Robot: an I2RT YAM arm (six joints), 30 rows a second.
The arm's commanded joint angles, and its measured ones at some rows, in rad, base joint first. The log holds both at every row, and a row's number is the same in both.
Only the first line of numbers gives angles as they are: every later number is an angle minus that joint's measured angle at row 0.
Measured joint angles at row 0:
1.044, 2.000, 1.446, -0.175, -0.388, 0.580
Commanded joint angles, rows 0 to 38:
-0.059, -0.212, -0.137, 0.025, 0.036, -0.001
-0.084, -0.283, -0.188, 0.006, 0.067, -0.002
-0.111, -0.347, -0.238, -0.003, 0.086, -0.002
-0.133, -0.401, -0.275, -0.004, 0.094, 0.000
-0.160, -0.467, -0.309, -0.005, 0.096, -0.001
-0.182, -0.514, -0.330, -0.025, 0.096, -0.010
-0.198, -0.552, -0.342, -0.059, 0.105, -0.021
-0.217, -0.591, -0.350, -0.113, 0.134, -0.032
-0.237, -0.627, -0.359, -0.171, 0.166, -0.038
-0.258, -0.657, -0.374, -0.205, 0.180, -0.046
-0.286, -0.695, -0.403, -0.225, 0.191, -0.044
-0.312, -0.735, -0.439, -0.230, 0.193, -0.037
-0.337, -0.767, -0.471, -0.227, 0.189, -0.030
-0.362, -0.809, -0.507, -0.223, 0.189, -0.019
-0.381, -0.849, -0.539, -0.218, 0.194, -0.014
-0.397, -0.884, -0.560, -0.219, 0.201, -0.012
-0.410, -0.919, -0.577, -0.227, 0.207, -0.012
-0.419, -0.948, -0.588, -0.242, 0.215, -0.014
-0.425, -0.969, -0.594, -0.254, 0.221, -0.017
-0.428, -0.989, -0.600, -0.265, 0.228, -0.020
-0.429, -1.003, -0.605, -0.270, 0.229, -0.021
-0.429, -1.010, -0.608, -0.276, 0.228, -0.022
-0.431, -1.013, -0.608, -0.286, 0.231, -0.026
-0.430, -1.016, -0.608, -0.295, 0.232, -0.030
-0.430, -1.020, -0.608, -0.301, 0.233, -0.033
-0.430, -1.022, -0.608, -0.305, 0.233, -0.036
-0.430, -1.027, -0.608, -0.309, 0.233, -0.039
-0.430, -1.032, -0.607, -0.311, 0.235, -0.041
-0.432, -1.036, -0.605, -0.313, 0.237, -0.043
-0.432, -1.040, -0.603, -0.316, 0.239, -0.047
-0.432, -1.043, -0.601, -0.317, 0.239, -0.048
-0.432, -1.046, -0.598, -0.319, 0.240, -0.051
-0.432, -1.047, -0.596, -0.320, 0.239, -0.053
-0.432, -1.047, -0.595, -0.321, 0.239, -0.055
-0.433, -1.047, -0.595, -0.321, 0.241, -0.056
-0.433, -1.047, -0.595, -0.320, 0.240, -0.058
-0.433, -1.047, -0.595, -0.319, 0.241, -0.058
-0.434, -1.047, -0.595, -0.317, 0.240, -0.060
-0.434, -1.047, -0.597, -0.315, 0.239, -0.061
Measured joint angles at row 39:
-0.428, -1.039, -0.610, -0.304, 0.220, -0.038
